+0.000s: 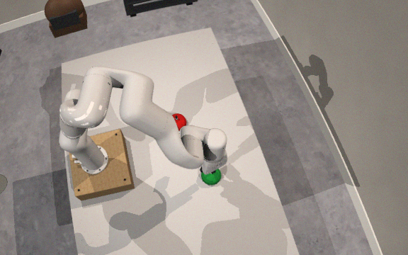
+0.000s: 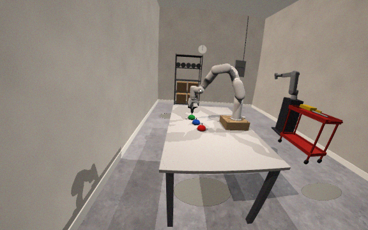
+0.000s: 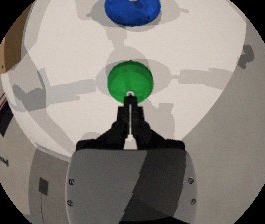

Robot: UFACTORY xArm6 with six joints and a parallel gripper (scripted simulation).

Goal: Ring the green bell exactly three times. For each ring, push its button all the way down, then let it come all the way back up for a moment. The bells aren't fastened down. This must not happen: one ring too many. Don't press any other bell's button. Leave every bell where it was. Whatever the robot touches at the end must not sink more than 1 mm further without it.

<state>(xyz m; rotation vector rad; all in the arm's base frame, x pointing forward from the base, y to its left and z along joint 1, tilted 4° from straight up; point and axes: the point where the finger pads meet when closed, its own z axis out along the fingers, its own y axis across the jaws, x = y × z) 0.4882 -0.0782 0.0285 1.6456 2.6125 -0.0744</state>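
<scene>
Now: hand 50 mm above the green bell. Round my hand: red bell (130 mm behind, 260 mm to the left, 50 mm below); blue bell (60 mm behind, 130 mm to the left, 50 mm below).
</scene>
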